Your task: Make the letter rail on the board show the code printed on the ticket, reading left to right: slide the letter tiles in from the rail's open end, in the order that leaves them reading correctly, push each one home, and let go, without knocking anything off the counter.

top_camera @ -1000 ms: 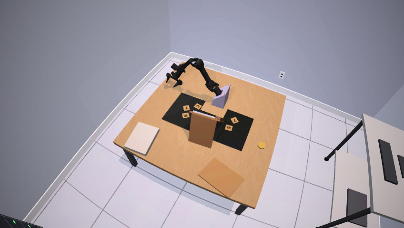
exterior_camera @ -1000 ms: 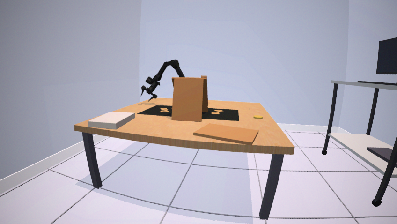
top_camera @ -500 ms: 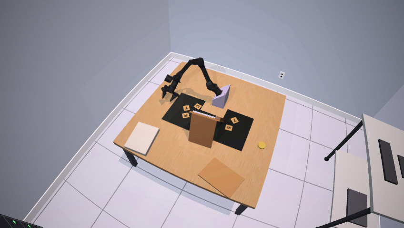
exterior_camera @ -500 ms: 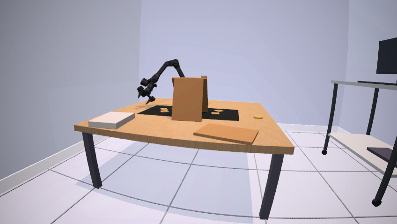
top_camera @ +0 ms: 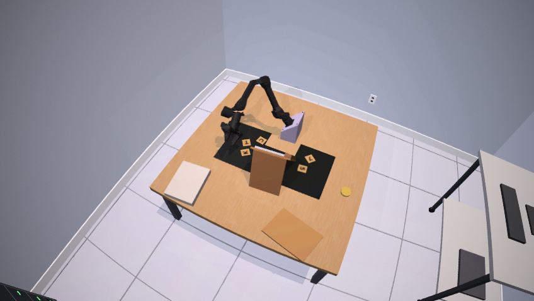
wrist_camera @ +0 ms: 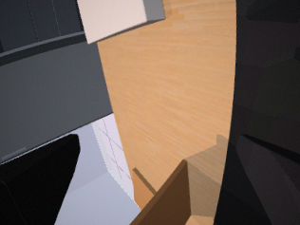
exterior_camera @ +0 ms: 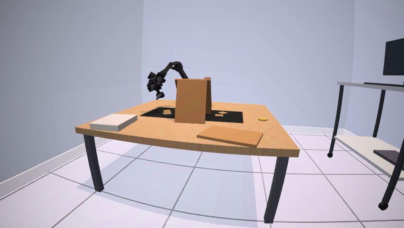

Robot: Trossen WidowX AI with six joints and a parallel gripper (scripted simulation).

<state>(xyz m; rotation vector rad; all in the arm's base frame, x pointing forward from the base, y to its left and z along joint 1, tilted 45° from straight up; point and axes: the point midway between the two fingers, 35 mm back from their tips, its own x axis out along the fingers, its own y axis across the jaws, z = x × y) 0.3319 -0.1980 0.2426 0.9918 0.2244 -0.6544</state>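
Now: the white ticket 33 cm to the left of my gripper tip, 7 cm behind it and 5 cm below it. Round my gripper tip: thin panel 55 cm to the left, 39 cm ahead, 15 cm below; then white slab 29 cm ahead, 18 cm to the right, 14 cm below.
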